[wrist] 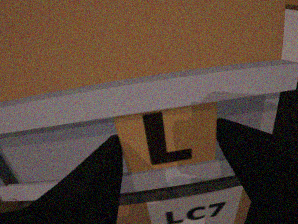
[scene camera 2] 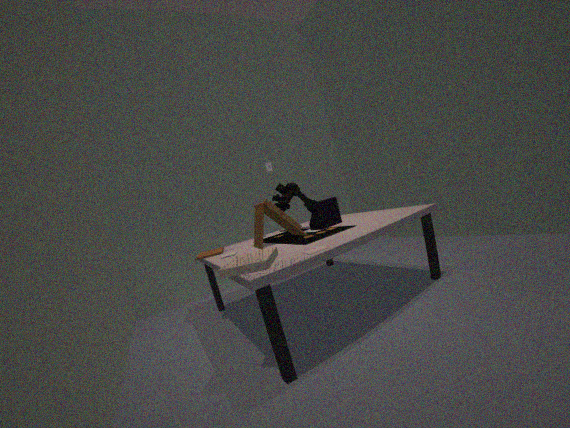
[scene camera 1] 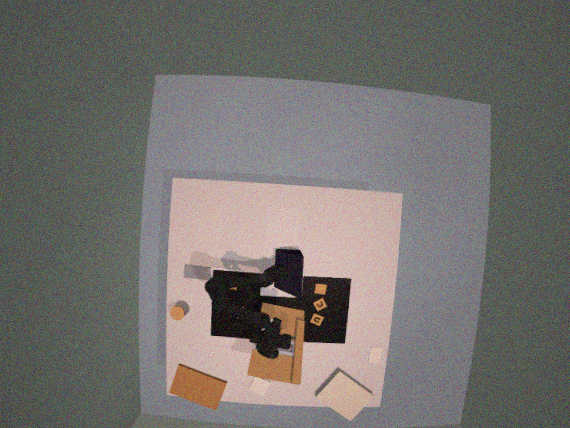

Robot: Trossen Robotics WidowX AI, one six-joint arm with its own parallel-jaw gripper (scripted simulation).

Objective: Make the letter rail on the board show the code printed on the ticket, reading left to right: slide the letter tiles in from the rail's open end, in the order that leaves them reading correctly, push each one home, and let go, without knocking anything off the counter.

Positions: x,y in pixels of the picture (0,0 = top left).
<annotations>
My gripper (wrist: pixel 168 133) holds a letter tile (wrist: pixel 168 137).
</annotations>
